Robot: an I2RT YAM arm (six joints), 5 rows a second.
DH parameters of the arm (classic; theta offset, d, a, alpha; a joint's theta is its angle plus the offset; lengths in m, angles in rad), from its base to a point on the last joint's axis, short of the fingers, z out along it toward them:
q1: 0 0.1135 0.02 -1.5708
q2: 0 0 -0.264 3.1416
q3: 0.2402 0 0.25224 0
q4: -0.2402 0 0.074 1.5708
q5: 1.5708 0 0 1.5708
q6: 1.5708 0.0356 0 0
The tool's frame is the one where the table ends.
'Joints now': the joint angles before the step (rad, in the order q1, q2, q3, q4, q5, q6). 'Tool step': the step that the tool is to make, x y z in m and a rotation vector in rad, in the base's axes. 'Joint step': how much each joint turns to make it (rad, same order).
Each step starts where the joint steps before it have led.
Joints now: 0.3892 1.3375 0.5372 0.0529 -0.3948 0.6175
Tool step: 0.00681 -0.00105 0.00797 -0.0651 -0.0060 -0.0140
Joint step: -0.0077 0.0062 0.0556 -0.0842 0.0479 -0.0437
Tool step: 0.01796 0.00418 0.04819 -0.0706 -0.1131 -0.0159
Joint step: 0.0004 -0.0262 0.1728 -0.1414 0.0855 -0.0706
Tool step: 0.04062 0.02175 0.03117 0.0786 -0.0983 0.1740
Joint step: -0.0009 0.1411 0.2052 0.0277 -0.1590 -0.0863
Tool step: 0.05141 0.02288 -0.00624 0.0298 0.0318 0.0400
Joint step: 0.0010 0.2251 0.2025 0.0081 -0.0549 0.0093
